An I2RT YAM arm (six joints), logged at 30 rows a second.
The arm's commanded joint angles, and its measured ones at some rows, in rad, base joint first. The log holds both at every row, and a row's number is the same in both.
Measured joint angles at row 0: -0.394, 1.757, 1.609, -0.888, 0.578, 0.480
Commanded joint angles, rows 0 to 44: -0.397, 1.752, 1.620, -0.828, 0.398, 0.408; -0.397, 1.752, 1.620, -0.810, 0.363, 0.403; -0.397, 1.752, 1.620, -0.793, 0.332, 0.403; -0.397, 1.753, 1.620, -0.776, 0.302, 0.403; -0.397, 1.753, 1.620, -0.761, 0.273, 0.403; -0.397, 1.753, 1.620, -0.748, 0.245, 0.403; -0.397, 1.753, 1.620, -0.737, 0.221, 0.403; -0.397, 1.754, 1.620, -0.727, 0.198, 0.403; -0.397, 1.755, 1.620, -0.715, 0.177, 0.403; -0.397, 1.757, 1.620, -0.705, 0.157, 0.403; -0.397, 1.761, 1.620, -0.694, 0.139, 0.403; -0.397, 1.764, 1.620, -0.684, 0.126, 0.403; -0.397, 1.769, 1.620, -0.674, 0.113, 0.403; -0.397, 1.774, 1.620, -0.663, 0.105, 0.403; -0.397, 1.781, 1.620, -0.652, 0.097, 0.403; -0.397, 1.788, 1.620, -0.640, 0.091, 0.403; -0.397, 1.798, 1.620, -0.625, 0.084, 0.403; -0.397, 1.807, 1.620, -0.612, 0.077, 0.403; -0.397, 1.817, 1.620, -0.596, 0.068, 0.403; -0.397, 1.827, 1.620, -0.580, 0.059, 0.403; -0.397, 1.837, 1.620, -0.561, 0.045, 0.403; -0.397, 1.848, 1.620, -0.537, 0.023, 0.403; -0.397, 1.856, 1.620, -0.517, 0.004, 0.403; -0.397, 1.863, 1.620, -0.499, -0.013, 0.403; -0.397, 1.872, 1.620, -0.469, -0.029, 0.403; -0.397, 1.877, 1.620, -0.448, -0.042, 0.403; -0.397, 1.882, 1.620, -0.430, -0.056, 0.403; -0.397, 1.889, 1.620, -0.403, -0.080, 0.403; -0.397, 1.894, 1.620, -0.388, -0.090, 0.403; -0.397, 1.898, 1.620, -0.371, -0.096, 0.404; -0.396, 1.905, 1.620, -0.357, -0.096, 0.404; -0.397, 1.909, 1.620, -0.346, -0.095, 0.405; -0.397, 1.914, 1.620, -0.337, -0.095, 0.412; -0.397, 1.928, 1.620, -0.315, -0.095, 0.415; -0.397, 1.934, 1.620, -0.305, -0.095, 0.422; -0.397, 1.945, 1.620, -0.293, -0.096, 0.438; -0.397, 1.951, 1.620, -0.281, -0.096, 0.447; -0.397, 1.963, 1.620, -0.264, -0.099, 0.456; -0.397, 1.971, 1.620, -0.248, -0.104, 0.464; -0.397, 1.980, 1.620, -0.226, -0.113, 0.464; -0.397, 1.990, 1.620, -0.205, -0.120, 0.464; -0.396, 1.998, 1.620, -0.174, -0.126, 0.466; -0.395, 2.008, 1.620, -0.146, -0.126, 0.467; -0.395, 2.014, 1.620, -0.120, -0.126, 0.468; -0.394, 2.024, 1.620, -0.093, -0.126, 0.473
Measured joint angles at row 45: -0.393, 2.001, 1.609, -0.162, -0.104, 0.447
